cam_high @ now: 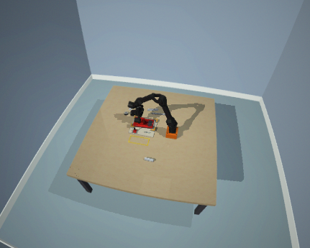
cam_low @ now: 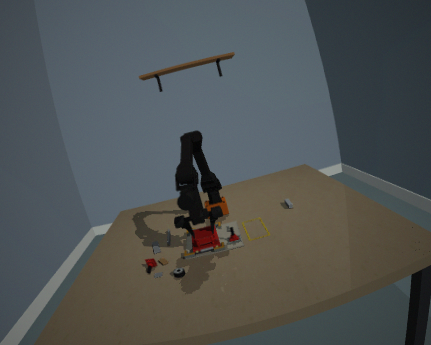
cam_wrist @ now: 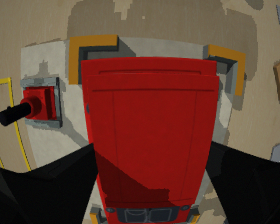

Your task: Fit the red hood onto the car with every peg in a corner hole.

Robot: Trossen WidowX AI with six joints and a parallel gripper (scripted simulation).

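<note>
Right now the engine block is 2 cm below my gripper tip. From my gripper tip the other things lie so: black wheel 17 cm ahead, 11 cm to the right, 4 cm below; then red hood 1 cm above.
</note>
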